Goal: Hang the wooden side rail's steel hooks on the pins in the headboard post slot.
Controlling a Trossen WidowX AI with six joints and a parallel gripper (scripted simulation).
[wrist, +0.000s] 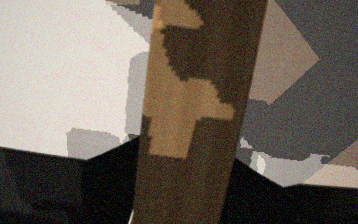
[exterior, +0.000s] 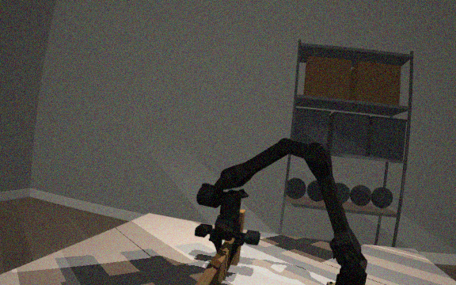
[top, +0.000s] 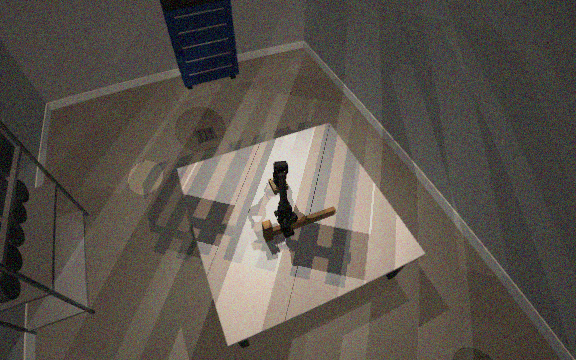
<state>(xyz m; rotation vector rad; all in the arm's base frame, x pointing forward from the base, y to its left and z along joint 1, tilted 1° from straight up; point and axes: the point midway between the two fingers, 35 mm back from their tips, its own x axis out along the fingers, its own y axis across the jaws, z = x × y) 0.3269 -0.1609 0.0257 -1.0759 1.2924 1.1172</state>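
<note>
My gripper tip is 10 cm to the left of the headboard post, 4 cm below it and 2 cm past it.
</note>
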